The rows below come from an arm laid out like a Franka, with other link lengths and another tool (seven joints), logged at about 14 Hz.
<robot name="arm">
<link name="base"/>
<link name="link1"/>
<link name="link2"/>
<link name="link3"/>
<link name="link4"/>
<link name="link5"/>
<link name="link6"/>
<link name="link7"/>
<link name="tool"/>
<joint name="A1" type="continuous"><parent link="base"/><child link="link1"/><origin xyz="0 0 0.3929" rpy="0 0 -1.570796"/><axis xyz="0 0 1"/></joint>
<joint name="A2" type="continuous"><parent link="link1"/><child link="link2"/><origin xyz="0 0 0" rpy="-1.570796 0 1.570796"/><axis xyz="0 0 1"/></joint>
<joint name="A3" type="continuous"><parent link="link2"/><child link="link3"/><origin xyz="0 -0.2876 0" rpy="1.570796 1.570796 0"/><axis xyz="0 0 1"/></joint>
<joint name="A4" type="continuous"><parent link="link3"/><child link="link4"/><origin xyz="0 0.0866 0" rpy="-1.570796 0 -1.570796"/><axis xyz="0 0 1"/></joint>
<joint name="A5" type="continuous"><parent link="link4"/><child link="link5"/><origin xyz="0.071 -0.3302 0" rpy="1.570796 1.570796 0"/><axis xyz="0 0 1"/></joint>
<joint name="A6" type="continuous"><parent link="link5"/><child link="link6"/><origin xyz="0 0 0" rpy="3.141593 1.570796 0"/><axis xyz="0 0 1"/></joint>
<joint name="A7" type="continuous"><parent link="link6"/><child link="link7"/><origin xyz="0 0.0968 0" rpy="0 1.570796 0"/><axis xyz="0 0 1"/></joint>
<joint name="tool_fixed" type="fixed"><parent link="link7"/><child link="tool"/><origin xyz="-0.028 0.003 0.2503" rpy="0 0.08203 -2.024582"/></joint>
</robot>
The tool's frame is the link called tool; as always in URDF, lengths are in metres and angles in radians. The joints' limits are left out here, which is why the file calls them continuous.
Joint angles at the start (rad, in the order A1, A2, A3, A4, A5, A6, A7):
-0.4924 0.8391 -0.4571 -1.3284 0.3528 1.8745 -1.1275
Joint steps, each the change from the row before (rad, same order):
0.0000 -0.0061 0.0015 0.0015 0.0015 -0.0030 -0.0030
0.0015 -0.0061 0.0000 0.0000 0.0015 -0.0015 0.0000
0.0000 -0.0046 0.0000 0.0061 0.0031 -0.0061 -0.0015
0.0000 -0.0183 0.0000 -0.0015 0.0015 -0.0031 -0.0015
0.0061 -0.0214 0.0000 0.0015 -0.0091 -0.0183 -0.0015
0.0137 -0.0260 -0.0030 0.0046 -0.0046 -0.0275 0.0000
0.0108 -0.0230 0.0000 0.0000 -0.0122 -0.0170 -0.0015
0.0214 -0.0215 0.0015 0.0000 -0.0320 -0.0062 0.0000
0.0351 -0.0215 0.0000 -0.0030 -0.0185 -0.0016 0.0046
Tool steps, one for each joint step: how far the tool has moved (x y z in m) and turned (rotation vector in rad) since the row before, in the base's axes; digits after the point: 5 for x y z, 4 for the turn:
0.00229 0.00058 0.00380 0.0007 -0.0068 0.0036
0.00200 0.00049 0.00362 -0.0009 -0.0057 0.0007
0.00268 0.00014 0.00460 0.0004 -0.0072 0.0019
0.00290 -0.00077 0.01050 -0.0041 -0.0148 0.0003
0.00318 0.00338 0.01251 -0.0002 -0.0032 0.0121
0.00638 0.00726 0.01624 0.0033 -0.0062 0.0150
0.00410 0.00524 0.01299 -0.0028 -0.0019 0.0173
0.00730 0.00607 0.01286 -0.0211 0.0076 0.0348
0.01458 0.01336 0.01218 -0.0167 -0.0026 0.0365

